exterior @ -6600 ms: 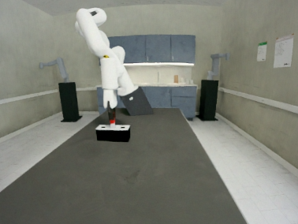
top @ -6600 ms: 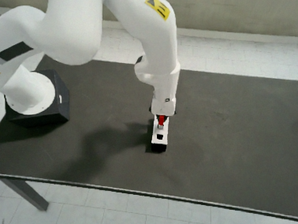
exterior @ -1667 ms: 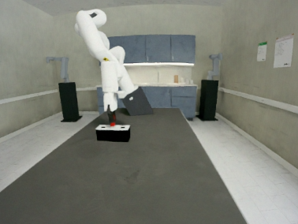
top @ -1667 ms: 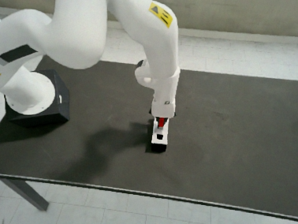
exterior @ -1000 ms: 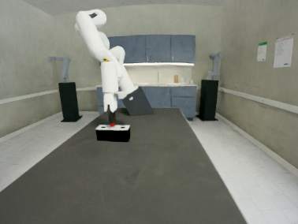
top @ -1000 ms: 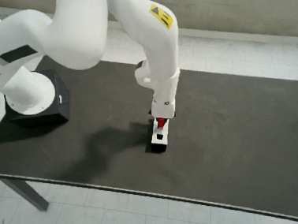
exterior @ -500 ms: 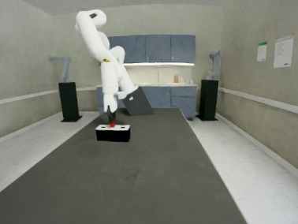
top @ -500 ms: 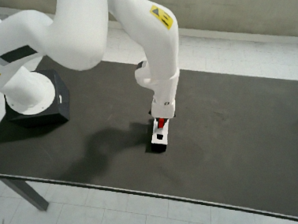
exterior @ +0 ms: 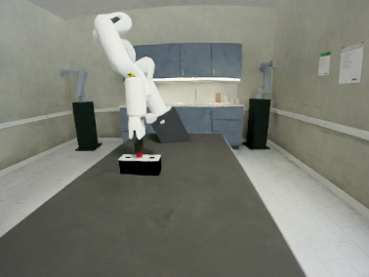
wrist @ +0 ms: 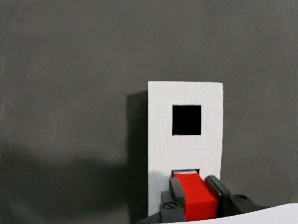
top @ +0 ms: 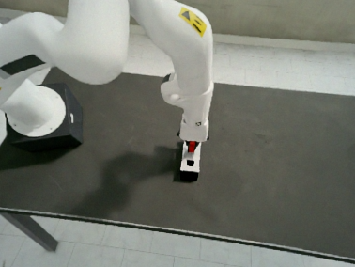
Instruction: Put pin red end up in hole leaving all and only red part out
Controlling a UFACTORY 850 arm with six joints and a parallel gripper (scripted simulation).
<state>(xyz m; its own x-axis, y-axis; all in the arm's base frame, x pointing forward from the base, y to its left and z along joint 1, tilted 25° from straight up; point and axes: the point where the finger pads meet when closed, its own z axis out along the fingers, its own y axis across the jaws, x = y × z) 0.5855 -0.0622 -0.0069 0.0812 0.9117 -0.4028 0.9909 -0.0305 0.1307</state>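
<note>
My gripper is now 1 cm above the pin. From my hand the other things lie so: block (8 cm below).
</note>
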